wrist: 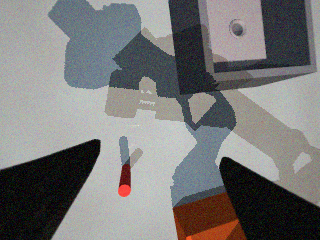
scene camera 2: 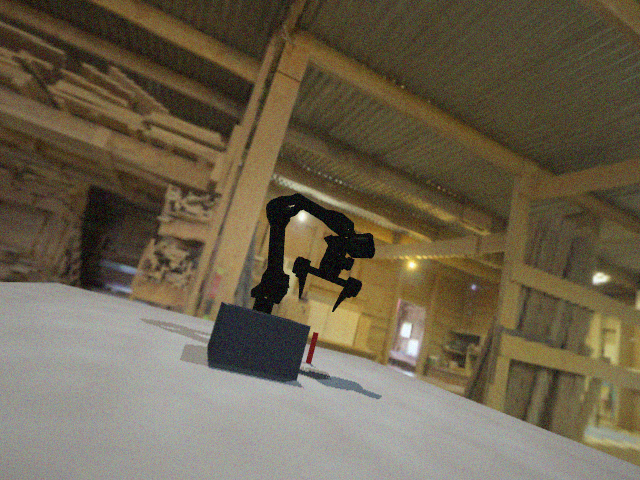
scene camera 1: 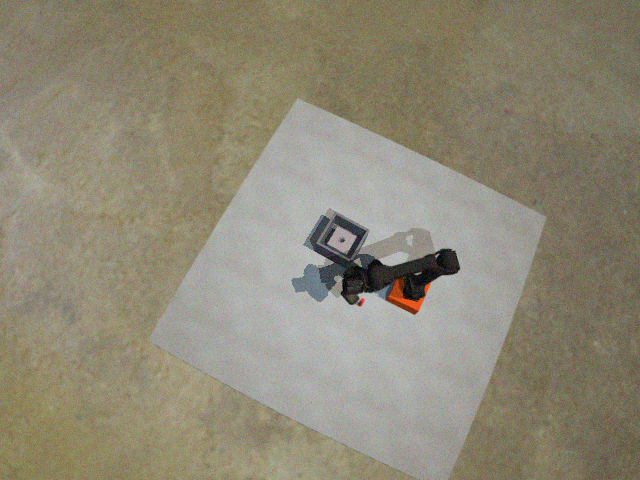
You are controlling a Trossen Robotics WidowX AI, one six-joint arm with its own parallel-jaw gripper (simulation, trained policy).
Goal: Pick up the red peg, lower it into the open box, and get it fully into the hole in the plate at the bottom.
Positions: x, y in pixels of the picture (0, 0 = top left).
Labels:
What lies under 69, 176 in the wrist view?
The gripper.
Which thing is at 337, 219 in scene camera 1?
A dark box.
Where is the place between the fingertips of the gripper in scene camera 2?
316, 304

